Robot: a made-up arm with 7 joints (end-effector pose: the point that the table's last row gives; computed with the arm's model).
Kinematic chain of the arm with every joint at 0, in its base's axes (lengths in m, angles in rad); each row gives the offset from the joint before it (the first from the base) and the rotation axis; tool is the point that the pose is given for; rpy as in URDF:
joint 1: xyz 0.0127 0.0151 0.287 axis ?
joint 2: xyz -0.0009 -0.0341 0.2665 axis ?
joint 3: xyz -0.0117 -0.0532 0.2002 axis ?
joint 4: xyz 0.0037 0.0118 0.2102 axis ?
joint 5: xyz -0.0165 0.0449 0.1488 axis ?
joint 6: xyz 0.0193 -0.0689 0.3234 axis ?
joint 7: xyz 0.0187 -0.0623 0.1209 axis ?
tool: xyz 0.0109 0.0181 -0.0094 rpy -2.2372 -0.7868 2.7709
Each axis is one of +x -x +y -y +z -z.
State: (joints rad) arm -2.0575 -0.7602 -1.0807 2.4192 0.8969 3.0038 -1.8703
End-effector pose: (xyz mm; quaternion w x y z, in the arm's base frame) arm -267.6 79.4 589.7 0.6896 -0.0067 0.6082 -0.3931
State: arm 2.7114 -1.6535 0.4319 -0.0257 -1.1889 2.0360 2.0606
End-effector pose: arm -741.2 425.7 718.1 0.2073 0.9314 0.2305 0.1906
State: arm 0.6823 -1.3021 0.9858 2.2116 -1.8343 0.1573 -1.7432
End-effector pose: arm -56.0 500.3 365.5 0.6607 0.0629 -0.5625 -0.4930
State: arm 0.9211 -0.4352 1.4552 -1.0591 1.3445 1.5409 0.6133
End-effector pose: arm 595.8 -37.4 1199.9 0.3848 -0.5951 -0.2338 0.6657
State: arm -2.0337 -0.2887 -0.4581 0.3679 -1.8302 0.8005 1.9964
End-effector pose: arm -173.3 -364.8 1479.2 0.0103 0.9978 0.0196 -0.0631
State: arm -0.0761 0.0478 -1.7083 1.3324 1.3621 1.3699 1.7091
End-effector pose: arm -218.9 -577.7 1000.9 0.5896 -0.0880 0.6033 0.5298
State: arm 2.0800 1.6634 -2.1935 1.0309 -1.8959 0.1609 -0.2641
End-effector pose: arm 821.2 -455.3 265.6 0.9100 0.1302 0.0313 0.3924
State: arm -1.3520 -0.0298 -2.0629 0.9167 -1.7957 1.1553 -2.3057
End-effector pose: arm -447.4 -78.1 1412.7 0.4440 0.7810 0.3370 -0.2815
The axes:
joint 1: +z
joint 2: -y
joint 3: +z
joint 4: +y
joint 5: +z
joint 6: -y
joint 7: +x

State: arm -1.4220 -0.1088 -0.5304 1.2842 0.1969 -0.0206 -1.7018
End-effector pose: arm -349.3 -542.8 1016.2 0.9157 0.1069 -0.3489 0.1685
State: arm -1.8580 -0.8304 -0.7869 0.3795 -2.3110 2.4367 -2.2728
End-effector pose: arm -190.7 -691.1 956.1 0.1279 -0.5746 -0.6023 -0.5392
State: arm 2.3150 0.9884 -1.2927 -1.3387 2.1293 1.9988 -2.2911
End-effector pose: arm 190.0 -637.0 865.7 0.2593 0.2968 0.6769 0.6217
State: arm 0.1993 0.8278 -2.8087 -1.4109 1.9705 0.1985 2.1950
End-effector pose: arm -33.7 -10.2 1395.8 0.0973 0.0089 -0.9204 -0.3786
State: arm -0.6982 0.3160 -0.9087 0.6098 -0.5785 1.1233 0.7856
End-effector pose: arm -282.4 -51.3 1491.7 0.0700 -0.7727 -0.6296 -0.0396
